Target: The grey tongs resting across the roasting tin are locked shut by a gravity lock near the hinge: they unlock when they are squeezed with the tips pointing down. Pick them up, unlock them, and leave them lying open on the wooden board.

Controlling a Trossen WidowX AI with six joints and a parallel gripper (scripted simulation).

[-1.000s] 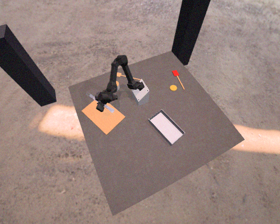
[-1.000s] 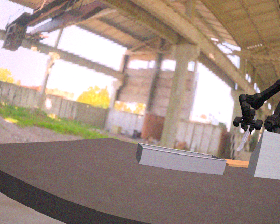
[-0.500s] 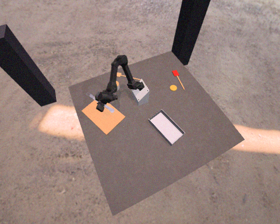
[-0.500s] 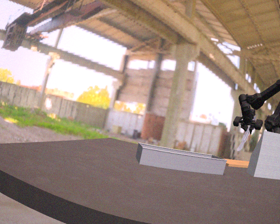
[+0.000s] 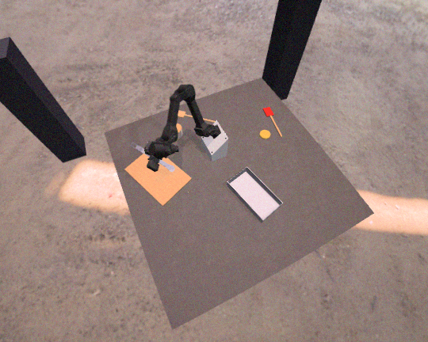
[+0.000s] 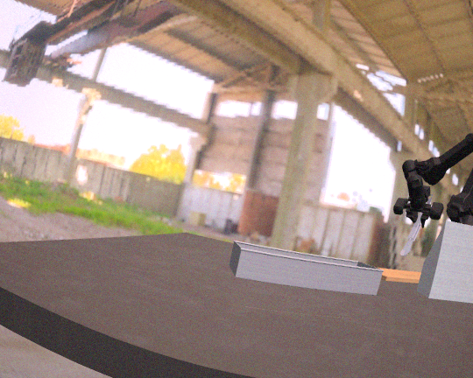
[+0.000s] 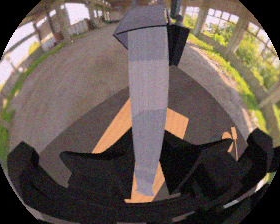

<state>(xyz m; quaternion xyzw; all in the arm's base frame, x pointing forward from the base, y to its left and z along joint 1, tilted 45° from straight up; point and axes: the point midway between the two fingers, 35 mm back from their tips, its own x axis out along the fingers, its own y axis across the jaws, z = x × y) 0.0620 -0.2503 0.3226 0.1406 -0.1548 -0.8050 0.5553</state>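
The wooden board lies 17 cm below my gripper tip, 2 cm ahead of it and 1 cm to the left of it. Also, from my gripper tip: yellow disc (78 cm to the left, 17 cm below, 2 cm behind); roasting tin (51 cm to the left, 36 cm ahead, 15 cm below); lidded jar (24 cm behind, 22 cm to the left, 15 cm below).
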